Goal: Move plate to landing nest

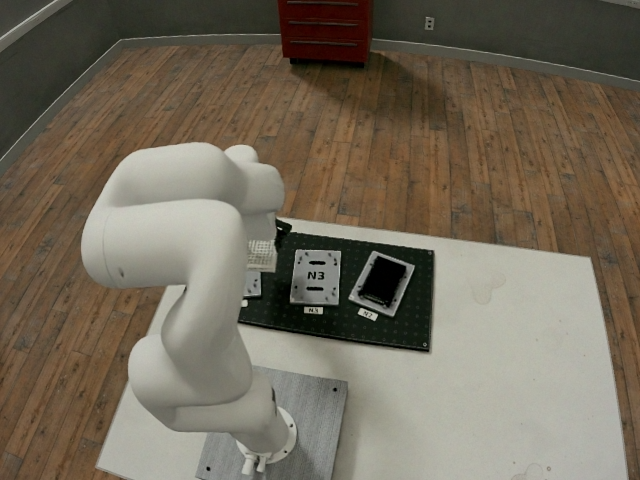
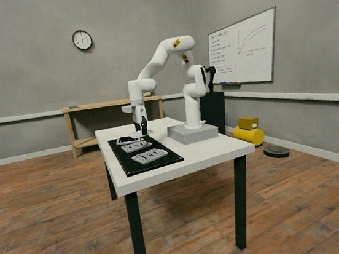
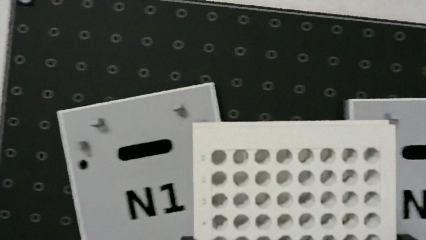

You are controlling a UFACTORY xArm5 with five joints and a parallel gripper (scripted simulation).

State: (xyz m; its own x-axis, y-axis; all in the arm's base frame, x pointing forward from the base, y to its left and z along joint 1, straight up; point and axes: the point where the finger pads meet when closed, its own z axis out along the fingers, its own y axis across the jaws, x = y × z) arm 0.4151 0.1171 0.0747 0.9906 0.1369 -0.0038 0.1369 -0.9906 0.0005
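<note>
Right now my hand is 1 cm short of the nest N3, 13 cm to the left of it and 13 cm above it. Also, from my hand: nest N1: 1 cm behind, 8 cm to the left, 13 cm below; white plate M06: 1 cm below; black plate M09: 3 cm ahead, 30 cm to the right, 11 cm below.
</note>
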